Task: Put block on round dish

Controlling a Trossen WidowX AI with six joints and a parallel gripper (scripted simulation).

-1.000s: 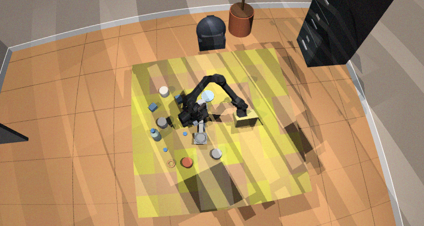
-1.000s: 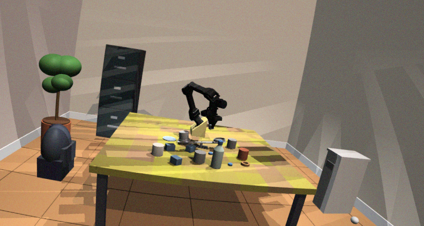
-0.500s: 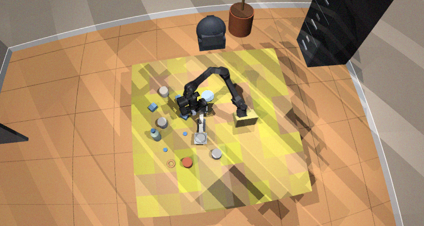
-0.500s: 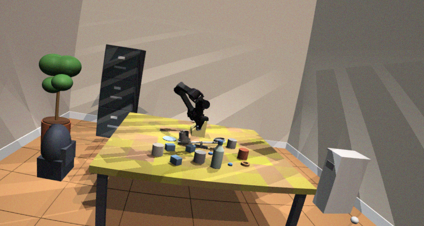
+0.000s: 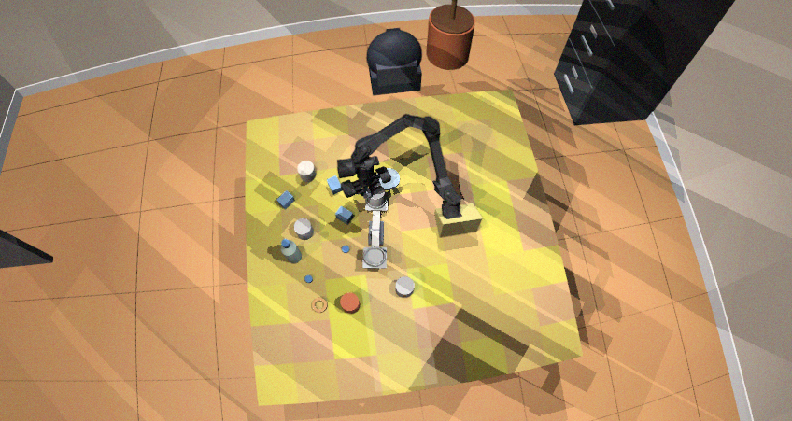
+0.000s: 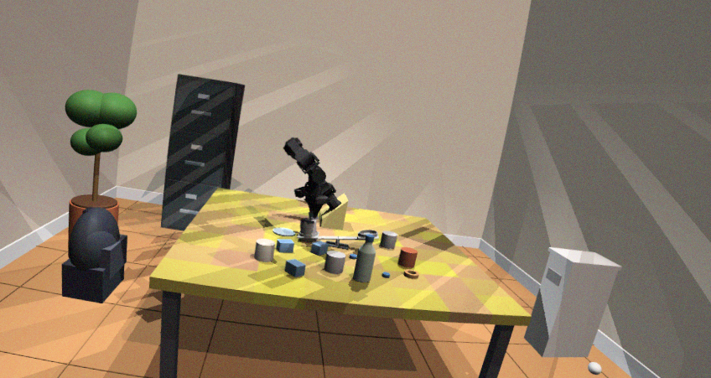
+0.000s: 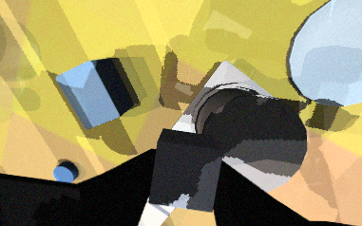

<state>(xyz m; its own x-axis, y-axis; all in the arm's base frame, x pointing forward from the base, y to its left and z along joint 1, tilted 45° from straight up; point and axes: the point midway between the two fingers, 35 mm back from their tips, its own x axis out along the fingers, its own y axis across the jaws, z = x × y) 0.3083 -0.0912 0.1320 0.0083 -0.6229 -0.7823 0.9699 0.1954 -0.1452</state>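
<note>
Now: the pale blue round dish 12 cm below my gripper tip, 11 cm behind it and 10 cm to the right of it. Also, from my gripper tip: brown ring 38 cm to the left, 27 cm ahead, 11 cm below; grey block 1 cm above.
</note>
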